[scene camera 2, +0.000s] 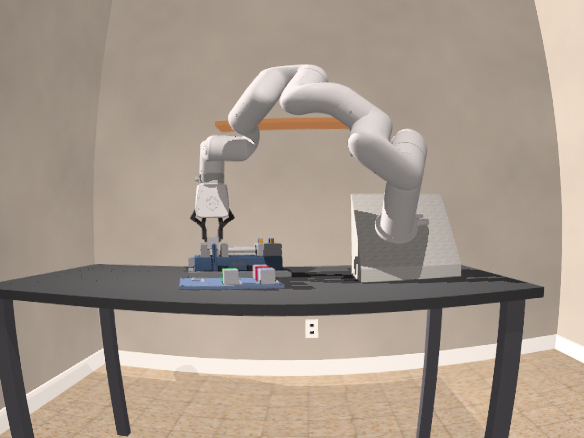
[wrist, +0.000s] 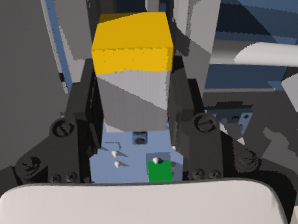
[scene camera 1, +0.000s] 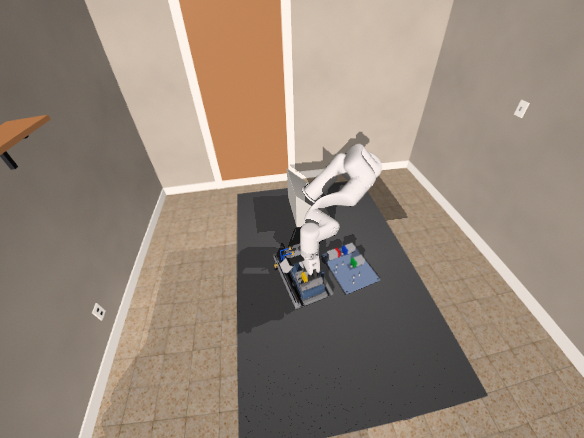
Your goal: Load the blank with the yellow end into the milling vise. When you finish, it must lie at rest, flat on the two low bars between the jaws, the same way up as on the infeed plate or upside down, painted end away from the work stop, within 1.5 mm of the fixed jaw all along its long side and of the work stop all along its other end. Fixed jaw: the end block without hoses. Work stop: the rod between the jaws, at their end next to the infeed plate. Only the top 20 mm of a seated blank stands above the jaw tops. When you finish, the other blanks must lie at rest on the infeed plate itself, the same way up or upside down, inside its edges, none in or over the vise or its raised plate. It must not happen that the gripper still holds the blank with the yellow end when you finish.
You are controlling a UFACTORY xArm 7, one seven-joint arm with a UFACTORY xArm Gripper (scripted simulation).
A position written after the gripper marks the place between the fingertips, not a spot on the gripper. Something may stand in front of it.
In view: the gripper [scene camera 2: 212, 241] and a blue infeed plate [scene camera 1: 346, 275].
The gripper is seen too in the wrist view [wrist: 134, 76]. The blue infeed plate also shows in scene camera 2 [scene camera 2: 216, 283] and in the wrist view [wrist: 134, 159].
